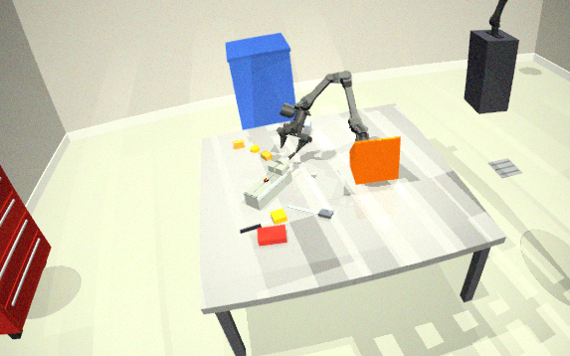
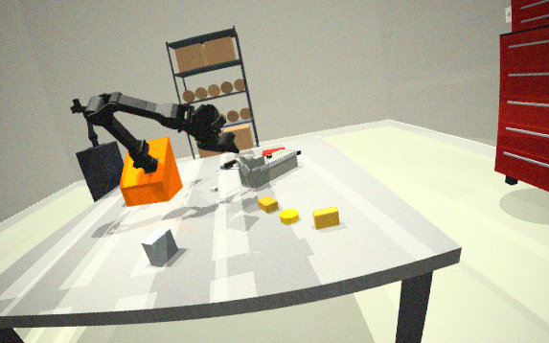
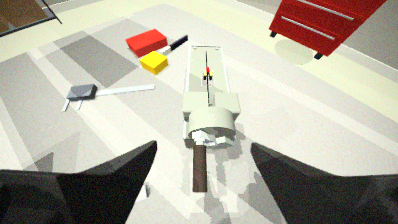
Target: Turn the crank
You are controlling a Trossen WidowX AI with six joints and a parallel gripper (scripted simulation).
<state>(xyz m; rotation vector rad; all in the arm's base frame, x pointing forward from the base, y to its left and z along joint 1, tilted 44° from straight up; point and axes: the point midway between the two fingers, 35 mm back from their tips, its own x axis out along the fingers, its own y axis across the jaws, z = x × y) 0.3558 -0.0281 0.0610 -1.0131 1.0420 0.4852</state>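
The dark brown crank handle lies 10 mm behind my gripper tip, 10 mm to the right of it and 40 mm below it. Also, from my gripper tip: yellow block 80 mm ahead, 310 mm to the left, 140 mm below; then grey cube 140 mm behind, 410 mm to the right, 120 mm below; then red pointer 130 mm ahead, 120 mm to the left, 70 mm below.
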